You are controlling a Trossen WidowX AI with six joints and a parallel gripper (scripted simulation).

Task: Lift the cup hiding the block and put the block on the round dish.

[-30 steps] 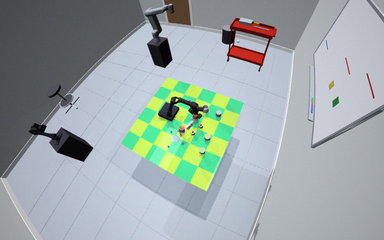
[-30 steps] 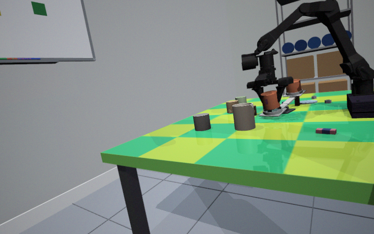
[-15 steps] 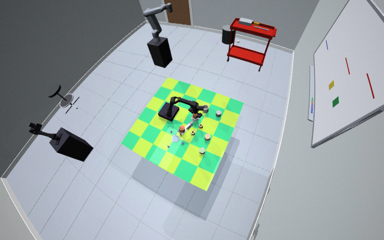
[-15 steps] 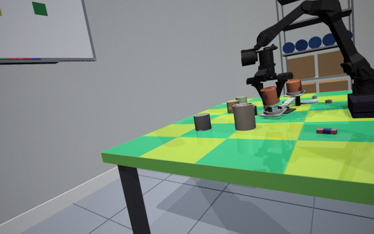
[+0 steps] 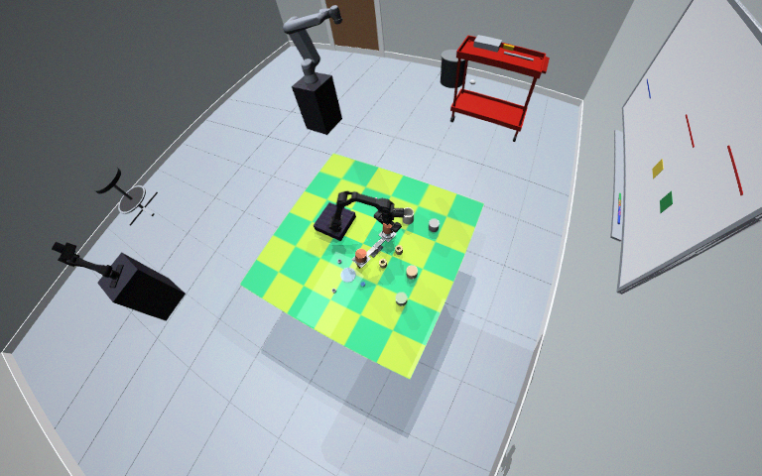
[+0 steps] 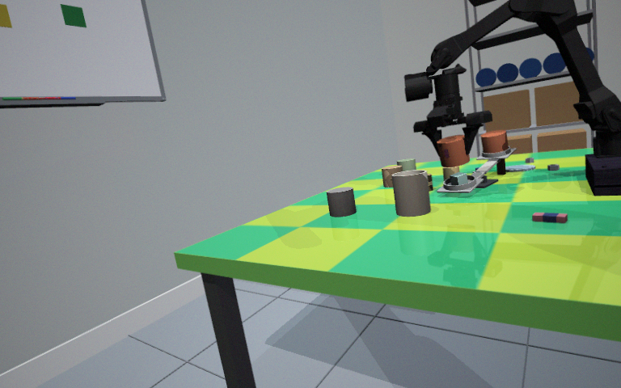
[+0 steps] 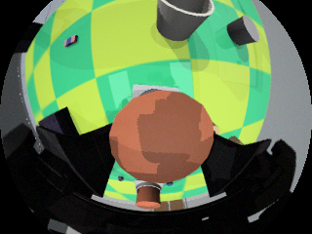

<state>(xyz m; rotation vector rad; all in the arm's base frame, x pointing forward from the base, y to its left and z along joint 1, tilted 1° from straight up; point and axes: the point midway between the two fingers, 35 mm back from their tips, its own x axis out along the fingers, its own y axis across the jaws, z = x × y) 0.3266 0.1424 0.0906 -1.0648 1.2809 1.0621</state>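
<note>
My gripper tip is 1 cm past the grey-green block and 7 cm above it. The rest, counted from my gripper tip: beige cup (6 cm ahead, 17 cm to the left, 7 cm below); grey cylinder (26 cm ahead, 19 cm to the left, 7 cm below); pink-and-blue block (22 cm behind, 22 cm to the left, 10 cm below).
</note>
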